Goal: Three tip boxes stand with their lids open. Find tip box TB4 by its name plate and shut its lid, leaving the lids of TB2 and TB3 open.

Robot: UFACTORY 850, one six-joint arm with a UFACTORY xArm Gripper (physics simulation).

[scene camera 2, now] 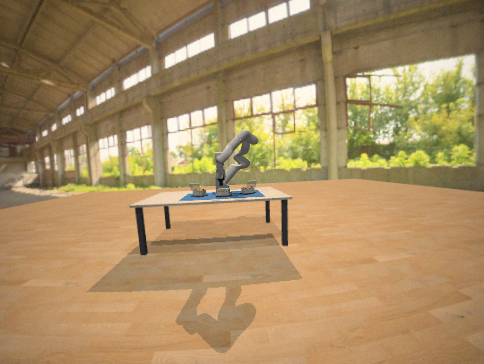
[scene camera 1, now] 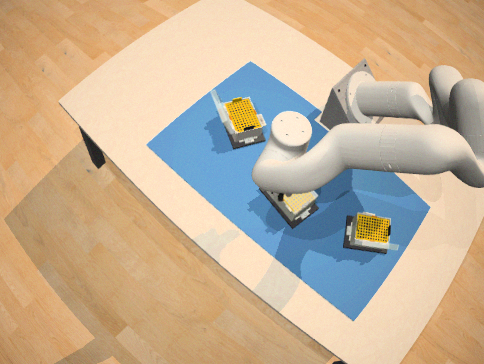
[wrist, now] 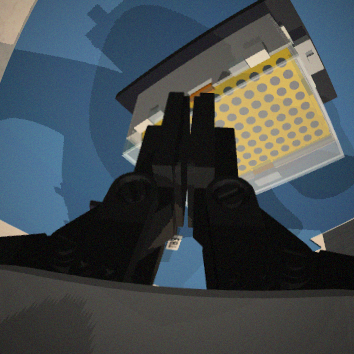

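Observation:
The middle tip box [scene camera 1: 300, 202] [scene camera 2: 223, 192] [wrist: 270, 110] has its clear lid [wrist: 297, 169] lying over the yellow rack, flat or nearly flat; whether it is fully down I cannot tell. My gripper [scene camera 1: 281, 197] [wrist: 192, 123] is shut and empty, its tips over this box's lid side, partly hiding it; contact is unclear. The upper-left tip box [scene camera 1: 243, 117] [scene camera 2: 198, 192] has its lid [scene camera 1: 219, 107] standing open. The lower-right tip box [scene camera 1: 373, 229] [scene camera 2: 248, 190] has its lid [scene camera 1: 393, 247] open too. The name plates are too small or hidden to read.
The boxes stand on a blue mat [scene camera 1: 200, 160] on a pale table [scene camera 1: 150, 75] [scene camera 2: 160, 198]. The arm's base plate [scene camera 1: 334, 107] is at the mat's far side. The arm [scene camera 1: 370, 147] passes above the mat and partly covers the middle box in scene camera 1.

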